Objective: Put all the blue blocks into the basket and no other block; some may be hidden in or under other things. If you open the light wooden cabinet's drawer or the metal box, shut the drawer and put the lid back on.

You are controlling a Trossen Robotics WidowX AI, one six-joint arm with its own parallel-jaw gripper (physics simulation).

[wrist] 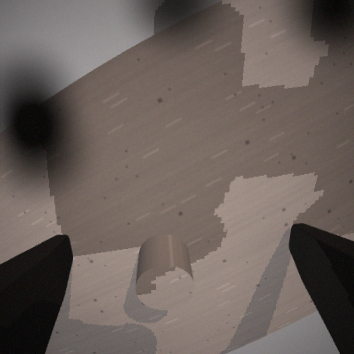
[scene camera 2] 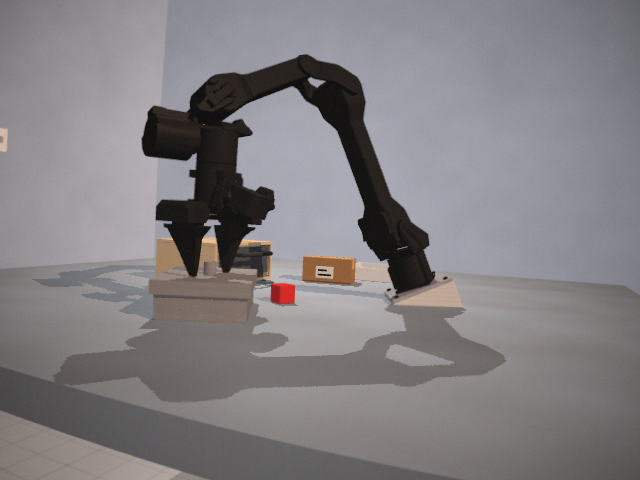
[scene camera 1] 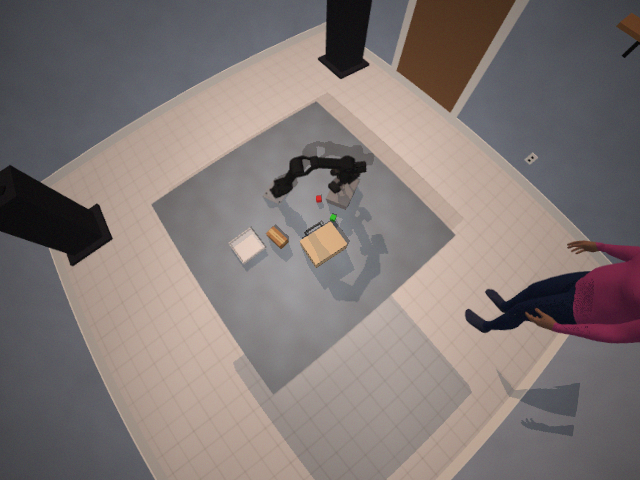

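Note:
The metal box [scene camera 1: 338,200] [scene camera 2: 200,307] is grey-brown, with its lid [scene camera 2: 175,285] [wrist: 150,175] on and a round knob [scene camera 2: 209,267] [wrist: 165,272] on top. My gripper [scene camera 2: 209,272] [wrist: 182,242] is open and points down, its fingertips low over the lid on either side of the knob, with nothing held. The light wooden cabinet [scene camera 1: 324,245] [scene camera 2: 165,253] stands behind the box in scene camera 2; its dark handle [scene camera 1: 313,228] [scene camera 2: 255,253] shows and its drawer looks shut. The basket [scene camera 1: 236,253] [scene camera 2: 373,272] is whitish. No blue block shows in these views.
A red block [scene camera 1: 318,198] [scene camera 2: 282,293] lies beside the metal box. A green block [scene camera 1: 333,217] lies between the metal box and the cabinet. A small orange-brown box [scene camera 1: 277,237] [scene camera 2: 338,264] with a label stands between the basket and the cabinet.

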